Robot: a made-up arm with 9 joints. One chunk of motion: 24 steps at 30 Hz.
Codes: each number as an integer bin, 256 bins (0 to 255) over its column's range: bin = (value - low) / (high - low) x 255, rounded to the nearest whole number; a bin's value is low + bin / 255 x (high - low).
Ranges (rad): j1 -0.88..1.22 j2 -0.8..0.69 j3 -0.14..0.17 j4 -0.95..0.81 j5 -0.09..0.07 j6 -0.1..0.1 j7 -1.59..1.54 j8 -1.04..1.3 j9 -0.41..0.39
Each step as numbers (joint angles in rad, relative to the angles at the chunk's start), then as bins.
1 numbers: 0.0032 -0.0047 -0.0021 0.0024 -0.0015 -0.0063 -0.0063 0.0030 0.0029
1 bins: 107 136 113 138 141 119 129 114 132
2 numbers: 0.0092 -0.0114 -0.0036 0.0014 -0.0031 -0.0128 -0.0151 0.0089 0.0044
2 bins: 108 135 112 138 138 111 128 114 132
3 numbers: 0.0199 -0.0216 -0.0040 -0.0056 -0.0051 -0.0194 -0.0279 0.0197 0.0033
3 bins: 109 133 112 137 135 103 127 115 132
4 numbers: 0.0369 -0.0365 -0.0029 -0.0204 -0.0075 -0.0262 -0.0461 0.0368 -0.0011
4 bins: 111 131 113 135 131 94 126 117 130
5 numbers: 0.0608 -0.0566 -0.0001 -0.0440 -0.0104 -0.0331 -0.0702 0.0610 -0.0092
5 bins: 114 127 115 131 127 85 124 120 128
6 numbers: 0.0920 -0.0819 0.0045 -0.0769 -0.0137 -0.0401 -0.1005 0.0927 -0.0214
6 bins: 118 123 119 127 122 76 121 123 124
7 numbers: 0.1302 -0.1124 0.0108 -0.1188 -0.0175 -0.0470 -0.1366 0.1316 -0.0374
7 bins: 123 118 124 120 116 68 118 128 119
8 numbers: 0.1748 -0.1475 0.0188 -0.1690 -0.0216 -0.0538 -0.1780 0.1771 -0.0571
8 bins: 128 112 131 113 109 59 115 133 112
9 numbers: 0.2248 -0.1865 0.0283 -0.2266 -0.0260 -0.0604 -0.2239 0.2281 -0.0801
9 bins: 134 105 138 105 102 50 111 138 105
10 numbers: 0.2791 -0.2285 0.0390 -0.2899 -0.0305 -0.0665 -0.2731 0.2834 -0.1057
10 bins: 141 98 147 96 95 43 107 144 97
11 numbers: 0.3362 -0.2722 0.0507 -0.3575 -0.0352 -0.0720 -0.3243 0.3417 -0.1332
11 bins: 148 90 157 86 87 36 103 151 88
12 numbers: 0.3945 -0.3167 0.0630 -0.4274 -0.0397 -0.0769 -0.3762 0.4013 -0.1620
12 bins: 155 83 167 76 80 29 99 157 79
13 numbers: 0.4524 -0.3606 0.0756 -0.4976 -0.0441 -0.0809 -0.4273 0.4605 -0.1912
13 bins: 162 75 177 66 73 24 95 164 70
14 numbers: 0.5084 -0.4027 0.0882 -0.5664 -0.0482 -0.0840 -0.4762 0.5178 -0.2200
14 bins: 169 68 188 56 67 20 91 170 61
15 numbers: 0.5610 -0.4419 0.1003 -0.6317 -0.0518 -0.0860 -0.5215 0.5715 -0.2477
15 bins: 175 61 198 46 61 18 87 176 52
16 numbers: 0.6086 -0.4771 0.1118 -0.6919 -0.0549 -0.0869 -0.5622 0.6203 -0.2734
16 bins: 181 55 207 37 56 17 84 181 44
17 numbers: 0.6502 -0.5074 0.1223 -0.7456 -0.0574 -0.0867 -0.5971 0.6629 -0.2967
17 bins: 186 50 216 30 52 17 81 186 36
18 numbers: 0.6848 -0.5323 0.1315 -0.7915 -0.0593 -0.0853 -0.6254 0.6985 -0.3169
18 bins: 190 46 223 23 49 19 79 189 30
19 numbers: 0.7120 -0.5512 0.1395 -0.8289 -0.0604 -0.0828 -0.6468 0.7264 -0.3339
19 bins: 193 43 230 18 47 22 77 192 24
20 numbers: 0.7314 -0.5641 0.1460 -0.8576 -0.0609 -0.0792 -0.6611 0.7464 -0.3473
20 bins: 196 40 235 13 46 27 76 195 20
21 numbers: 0.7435 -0.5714 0.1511 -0.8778 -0.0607 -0.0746 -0.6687 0.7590 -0.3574
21 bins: 197 39 239 10 47 32 75 196 17
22 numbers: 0.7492 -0.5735 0.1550 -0.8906 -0.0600 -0.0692 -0.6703 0.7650 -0.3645
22 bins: 198 39 243 9 48 39 75 197 15
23 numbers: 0.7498 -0.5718 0.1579 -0.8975 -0.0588 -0.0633 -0.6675 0.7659 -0.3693
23 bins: 198 39 245 8 50 47 75 197 13
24 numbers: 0.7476 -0.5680 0.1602 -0.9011 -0.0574 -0.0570 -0.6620 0.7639 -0.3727
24 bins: 198 40 247 7 52 55 76 197 12
